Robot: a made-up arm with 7 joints. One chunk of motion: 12 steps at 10 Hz.
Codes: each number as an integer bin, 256 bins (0 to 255) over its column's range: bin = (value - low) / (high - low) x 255, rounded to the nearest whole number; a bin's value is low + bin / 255 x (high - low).
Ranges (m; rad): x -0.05..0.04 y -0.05..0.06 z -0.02..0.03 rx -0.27..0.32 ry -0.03..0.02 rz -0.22..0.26
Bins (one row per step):
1: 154 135 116 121 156 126
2: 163 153 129 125 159 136
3: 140 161 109 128 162 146
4: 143 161 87 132 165 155
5: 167 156 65 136 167 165
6: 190 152 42 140 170 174
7: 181 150 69 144 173 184
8: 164 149 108 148 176 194
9: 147 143 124 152 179 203
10: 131 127 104 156 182 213
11: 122 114 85 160 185 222
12: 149 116 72 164 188 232
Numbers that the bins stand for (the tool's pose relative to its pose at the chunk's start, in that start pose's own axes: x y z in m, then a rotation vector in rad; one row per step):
1: 0.0044 0.0082 0.0027 0.0100 0.0006 0.0172
2: 0.0075 0.0160 0.0053 0.0192 0.0012 0.0360
3: -0.0006 0.0195 0.0014 0.0262 0.0018 0.0548
4: 0.0005 0.0195 -0.0029 0.0354 0.0024 0.0718
5: 0.0089 0.0173 -0.0073 0.0447 0.0027 0.0906
6: 0.0171 0.0156 -0.0118 0.0539 0.0033 0.1075
7: 0.0139 0.0147 -0.0065 0.0632 0.0039 0.1264
8: 0.0079 0.0143 0.0012 0.0724 0.0045 0.1452
9: 0.0019 0.0117 0.0043 0.0817 0.0051 0.1621
10: -0.0038 0.0048 0.0004 0.0909 0.0057 0.1809
11: -0.0069 -0.0008 -0.0033 0.1002 0.0063 0.1979
12: 0.0026 0.0000 -0.0059 0.1095 0.0069 0.2167

